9 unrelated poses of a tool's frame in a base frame.
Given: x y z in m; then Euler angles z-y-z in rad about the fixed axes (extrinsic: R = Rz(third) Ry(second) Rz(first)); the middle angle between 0 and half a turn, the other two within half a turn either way.
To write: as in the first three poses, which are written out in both.
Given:
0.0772, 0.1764, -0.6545, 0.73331, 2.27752, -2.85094
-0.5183, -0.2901, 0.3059, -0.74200, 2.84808, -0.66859
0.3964, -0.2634, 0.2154, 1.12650, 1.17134, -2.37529
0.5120, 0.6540, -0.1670, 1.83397, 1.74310, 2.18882
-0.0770, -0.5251, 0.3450, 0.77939, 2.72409, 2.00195
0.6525, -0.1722, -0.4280, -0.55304, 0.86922, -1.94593
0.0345, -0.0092, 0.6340, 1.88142, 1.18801, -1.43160
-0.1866, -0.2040, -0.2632, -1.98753, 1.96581, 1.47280
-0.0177, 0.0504, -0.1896, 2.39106, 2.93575, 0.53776
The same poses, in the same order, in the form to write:
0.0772, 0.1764, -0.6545, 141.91, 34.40, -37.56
-0.5183, -0.2901, 0.3059, -168.46, 12.31, -174.54
0.3964, -0.2634, 0.2154, 64.94, 23.33, -56.58
0.5120, 0.6540, -0.1670, 100.22, -14.85, -147.23
-0.0770, -0.5251, 0.3450, 162.68, 16.76, -112.52
0.6525, -0.1722, -0.4280, -31.87, 40.54, -155.22
0.0345, -0.0092, 0.6340, 67.08, -16.47, 14.81
-0.1866, -0.2040, -0.2632, -114.51, -21.94, 4.05
-0.0177, 0.0504, -0.1896, 171.90, -8.60, 74.42

